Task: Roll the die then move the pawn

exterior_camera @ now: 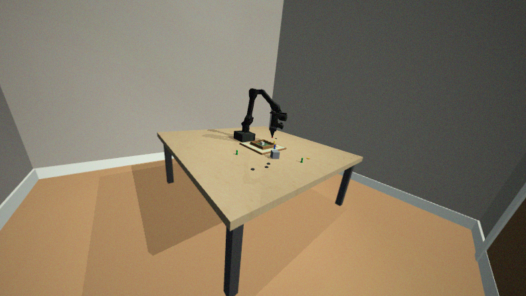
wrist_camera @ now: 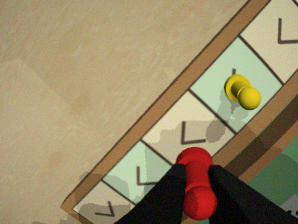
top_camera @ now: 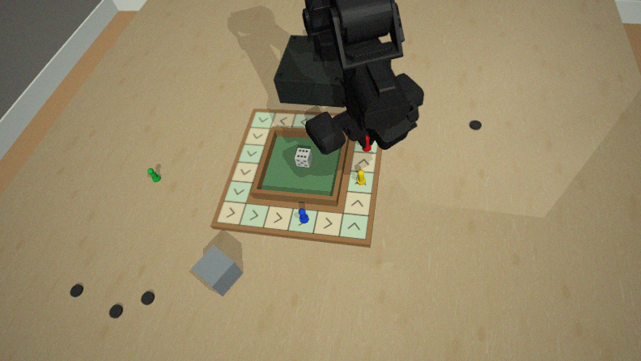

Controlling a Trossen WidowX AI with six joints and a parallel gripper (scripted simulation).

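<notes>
My gripper tip is 5 cm above the yellow pawn, 4 cm short of it and 1 cm to the left of it. From my gripper tip the other things lie so: red pawn (1 cm above); white die (12 cm to the right, 5 cm below, 2 cm behind); green felt tray (12 cm to the right, 7 cm below).
</notes>
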